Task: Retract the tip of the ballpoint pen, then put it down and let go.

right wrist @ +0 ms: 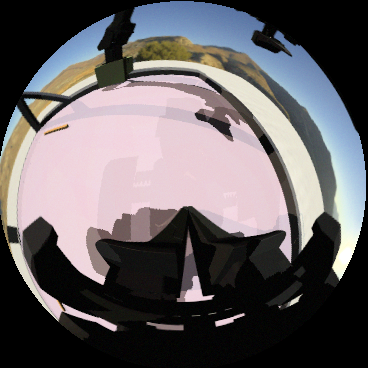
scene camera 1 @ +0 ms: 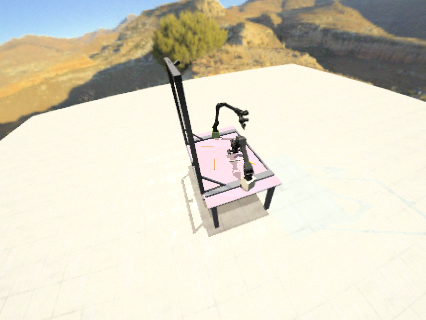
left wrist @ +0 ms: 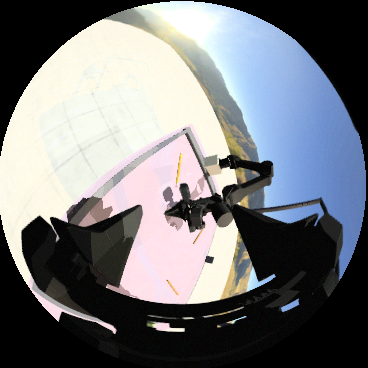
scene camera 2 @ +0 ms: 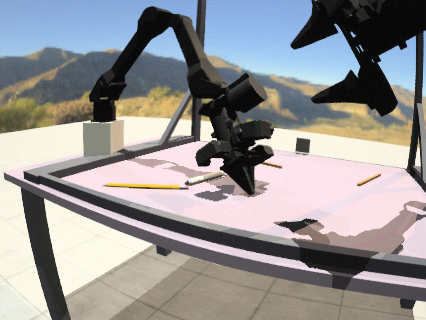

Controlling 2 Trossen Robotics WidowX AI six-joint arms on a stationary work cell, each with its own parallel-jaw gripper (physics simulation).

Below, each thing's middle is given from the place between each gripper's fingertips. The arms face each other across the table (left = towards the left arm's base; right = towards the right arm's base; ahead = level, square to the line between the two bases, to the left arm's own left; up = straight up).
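The white arm base block (scene camera 2: 98, 137) is 51 cm to the right of my right hand, 10 cm behind it and 5 cm above it. Counted from my left hand, the white arm base block is 62 cm to the right, 26 cm behind and 18 cm below. By its middle, then, the white arm base block is nearer to my right hand than to my left hand.
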